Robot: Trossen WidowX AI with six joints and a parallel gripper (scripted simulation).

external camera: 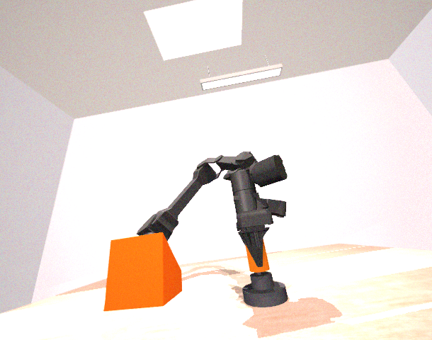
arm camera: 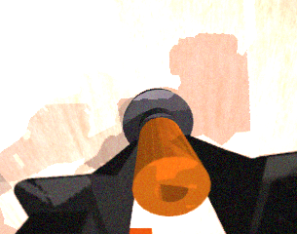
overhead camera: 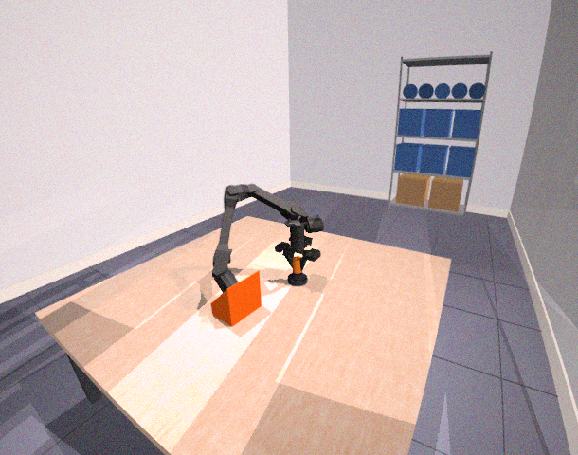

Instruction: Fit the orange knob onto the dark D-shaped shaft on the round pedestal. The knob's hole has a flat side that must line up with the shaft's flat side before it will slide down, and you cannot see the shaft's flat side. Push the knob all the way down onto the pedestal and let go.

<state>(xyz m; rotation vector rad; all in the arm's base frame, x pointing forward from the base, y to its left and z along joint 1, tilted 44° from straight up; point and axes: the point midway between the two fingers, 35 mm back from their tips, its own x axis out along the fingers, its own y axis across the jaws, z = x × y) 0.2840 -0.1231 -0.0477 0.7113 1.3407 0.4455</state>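
The orange knob is 2 cm above my gripper tip. From my gripper tip the other things lie so: dark round pedestal: 3 cm below.
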